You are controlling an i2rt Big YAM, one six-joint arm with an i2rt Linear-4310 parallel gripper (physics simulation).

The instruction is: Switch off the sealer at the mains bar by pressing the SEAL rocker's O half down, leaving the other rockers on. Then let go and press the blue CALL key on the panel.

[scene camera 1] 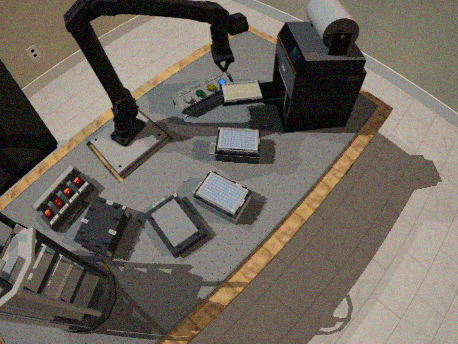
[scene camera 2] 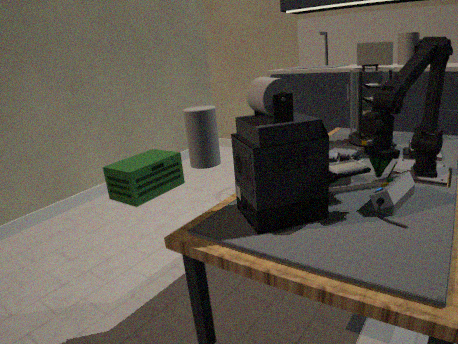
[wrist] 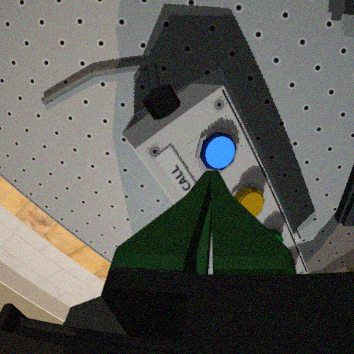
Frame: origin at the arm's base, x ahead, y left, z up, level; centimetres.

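Where they show: gripper, between the fingertips: (scene camera 1: 224, 71) (scene camera 2: 378, 177) (wrist: 211, 179); arm's base, origin of its link: (scene camera 1: 128, 131) (scene camera 2: 424, 171).
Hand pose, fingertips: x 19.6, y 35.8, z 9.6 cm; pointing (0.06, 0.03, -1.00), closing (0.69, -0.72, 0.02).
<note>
Each offset is from my fingertips to the top centre of the thing. "spot": to the spot under its first point.
The grey panel {dz -3.0, dx -5.6, dy -7.2 cm} (scene camera 1: 194, 106) (scene camera 2: 398, 194) (wrist: 187, 131) carries a row of keys. Its blue CALL key {dz -4.2, dx -0.8, dy -1.0 cm} (scene camera 1: 222, 81) (scene camera 2: 379, 189) (wrist: 220, 151) glows bright blue, beside the yellow key {dz -3.9, dx -2.6, dy -5.7 cm} (scene camera 1: 211, 87) (wrist: 251, 201). My gripper (scene camera 1: 224, 68) (scene camera 2: 379, 175) (wrist: 211, 179) is shut and empty, its green tips pointing down. In the wrist view the tips show just beside the blue key's lower edge, above the panel, and do not cover the key. The mains bar {spot: dz -10.0, dx -28.9, dy -69.4 cm} (scene camera 1: 54, 188) has four rockers at the left; the second from its lower-left end {spot: dz -6.5, dx -20.1, dy -72.2 cm} (scene camera 1: 58, 202) looks darker red than the others. Rocker labels are too small to read.
The black sealer {dz +34.2, dx +31.4, dy +10.2 cm} (scene camera 1: 320, 90) (scene camera 2: 282, 175) stands beyond the panel, with a pale plate {dz +1.5, dx +11.3, dy -6.6 cm} (scene camera 1: 242, 92) on its tray. Two plates on stands (scene camera 1: 238, 140) (scene camera 1: 222, 191), a grey-topped block {dz -7.6, dx +17.2, dy -54.9 cm} (scene camera 1: 175, 223) and a black unit {dz -3.8, dx -1.1, dy -68.9 cm} (scene camera 1: 101, 225) lie on the bench. A cable {spot: dz -10.8, dx -3.8, dy +9.7 cm} (wrist: 92, 68) leaves the panel's end.
</note>
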